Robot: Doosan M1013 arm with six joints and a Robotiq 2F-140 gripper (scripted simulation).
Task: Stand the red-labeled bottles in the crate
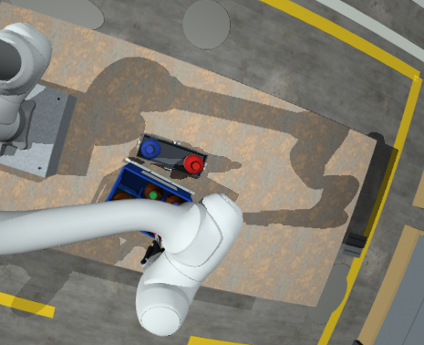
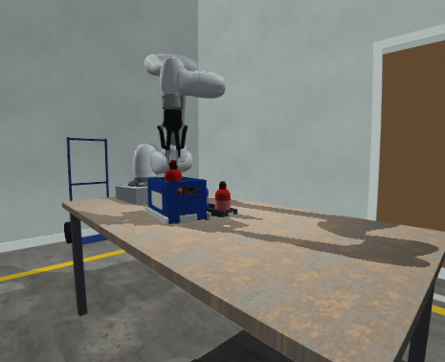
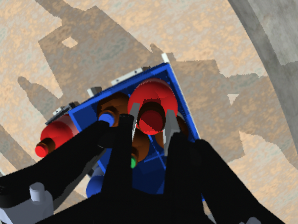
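Now: hand 90 mm above the red bottle. The rest, counted from my hand: blue-capped bottle (260 mm to the left, 190 mm below, 110 mm behind); then red-labeled bottle (240 mm to the left, 190 mm below, 60 mm ahead); then blue crate (190 mm below, 80 mm behind, 60 mm to the left).
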